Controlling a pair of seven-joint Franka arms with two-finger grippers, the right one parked.
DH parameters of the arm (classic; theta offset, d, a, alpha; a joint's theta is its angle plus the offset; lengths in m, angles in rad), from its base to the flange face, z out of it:
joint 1: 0 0.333 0 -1.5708
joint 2: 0 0 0 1.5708
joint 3: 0 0.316 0.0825 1.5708
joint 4: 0 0 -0.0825 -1.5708
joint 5: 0 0.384 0 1.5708
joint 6: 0 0 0.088 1.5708
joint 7: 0 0.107 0 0
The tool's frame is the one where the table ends.
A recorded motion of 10 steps. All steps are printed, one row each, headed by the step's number.
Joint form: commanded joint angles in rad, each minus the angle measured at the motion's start. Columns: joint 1, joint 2, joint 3, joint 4, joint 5, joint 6, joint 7.
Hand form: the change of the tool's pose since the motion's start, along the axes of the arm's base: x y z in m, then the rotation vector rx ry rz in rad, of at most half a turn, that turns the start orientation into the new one. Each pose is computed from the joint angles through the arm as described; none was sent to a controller.
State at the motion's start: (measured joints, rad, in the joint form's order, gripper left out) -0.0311 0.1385 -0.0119 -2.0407 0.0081 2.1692 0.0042
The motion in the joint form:
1: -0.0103 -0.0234 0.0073 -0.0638 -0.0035 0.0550 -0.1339
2: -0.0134 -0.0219 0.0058 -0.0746 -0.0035 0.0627 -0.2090
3: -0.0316 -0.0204 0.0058 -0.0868 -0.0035 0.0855 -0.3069
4: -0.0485 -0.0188 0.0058 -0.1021 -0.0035 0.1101 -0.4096
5: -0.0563 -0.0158 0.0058 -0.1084 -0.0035 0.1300 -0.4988
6: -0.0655 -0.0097 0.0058 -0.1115 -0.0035 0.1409 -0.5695
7: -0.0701 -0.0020 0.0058 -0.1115 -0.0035 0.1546 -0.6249
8: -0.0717 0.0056 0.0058 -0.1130 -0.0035 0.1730 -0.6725
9: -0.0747 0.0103 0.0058 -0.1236 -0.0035 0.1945 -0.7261
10: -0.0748 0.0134 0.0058 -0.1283 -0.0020 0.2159 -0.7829
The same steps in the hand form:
1: -0.0120 -0.0014 -0.0104 -0.0022 -0.0150 0.1326
2: -0.0143 -0.0039 -0.0153 -0.0016 -0.0107 0.2031
3: -0.0158 -0.0141 -0.0195 -0.0032 -0.0200 0.2827
4: -0.0182 -0.0233 -0.0249 -0.0054 -0.0277 0.3684
5: -0.0183 -0.0277 -0.0276 -0.0093 -0.0379 0.4498
6: -0.0185 -0.0329 -0.0314 -0.0107 -0.0394 0.5112
7: -0.0173 -0.0356 -0.0344 -0.0137 -0.0449 0.5620
8: -0.0159 -0.0367 -0.0376 -0.0182 -0.0534 0.6079
9: -0.0170 -0.0382 -0.0429 -0.0219 -0.0588 0.6584
10: -0.0163 -0.0384 -0.0446 -0.0284 -0.0713 0.7139

